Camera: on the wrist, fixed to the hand. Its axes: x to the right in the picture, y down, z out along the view.
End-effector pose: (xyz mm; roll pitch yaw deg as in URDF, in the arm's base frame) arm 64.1 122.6 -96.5 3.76 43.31 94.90
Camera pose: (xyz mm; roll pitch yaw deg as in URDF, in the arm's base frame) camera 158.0 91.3 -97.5 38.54 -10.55 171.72
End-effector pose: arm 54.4 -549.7 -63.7 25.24 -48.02 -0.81
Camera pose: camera 78.6 -624.5 -123.8 -60.44 -26.17 118.10
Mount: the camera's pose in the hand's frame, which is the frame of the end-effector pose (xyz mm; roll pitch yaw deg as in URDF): -27.8 -92.5 -21.6 -5.81 -12.92 87.79
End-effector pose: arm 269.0 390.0 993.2 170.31 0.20 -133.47
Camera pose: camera 356.9 344.9 999.0 173.62 3.24 138.68
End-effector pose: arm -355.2 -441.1 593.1 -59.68 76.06 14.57
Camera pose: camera -280.5 -489.2 636.7 73.97 12.23 150.10
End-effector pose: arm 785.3 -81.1 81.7 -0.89 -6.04 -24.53
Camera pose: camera 723.5 -154.9 58.7 -12.02 -12.19 64.56
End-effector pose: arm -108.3 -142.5 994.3 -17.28 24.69 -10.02
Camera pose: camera -146.8 -231.9 1012.1 18.30 4.85 79.84
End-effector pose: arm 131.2 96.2 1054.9 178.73 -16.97 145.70
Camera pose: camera 105.5 1.2 1065.5 -168.61 10.50 61.24
